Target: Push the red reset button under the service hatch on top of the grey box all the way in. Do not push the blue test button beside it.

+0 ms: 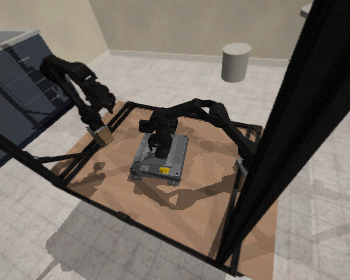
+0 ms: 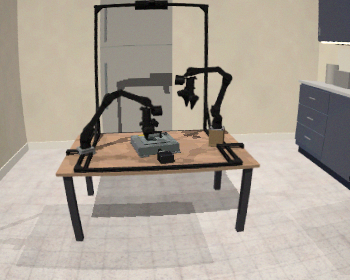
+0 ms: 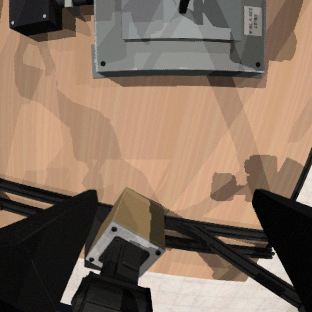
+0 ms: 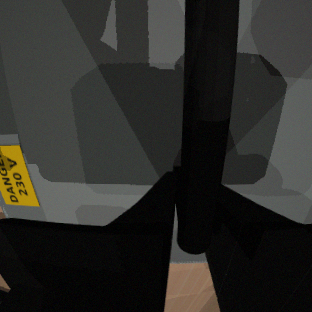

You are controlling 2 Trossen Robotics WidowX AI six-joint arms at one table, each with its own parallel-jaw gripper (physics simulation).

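The grey box (image 1: 181,152) (image 2: 145,148) (image 3: 175,67) (image 4: 55,205) lies on the table. Its service hatch (image 3: 160,32) (image 4: 125,125) lies flat on top and looks closed. A black handle bar (image 3: 184,4) (image 4: 210,75) stands out above the hatch. My right gripper (image 1: 161,152) (image 2: 148,136) (image 4: 181,179) is low over the box, shut on this bar near its end. The red and blue buttons do not show. My left gripper (image 1: 110,108) (image 2: 190,105) (image 3: 175,197) is open and empty, high above the table and away from the box.
A black block (image 2: 165,156) (image 3: 35,15) stands close beside the box. A yellow danger label (image 1: 164,170) (image 4: 19,175) is on the box. The left arm's wooden mounting block (image 1: 102,136) (image 2: 216,137) (image 3: 137,215) stands at the table's side. Black frame rails run along the table edges.
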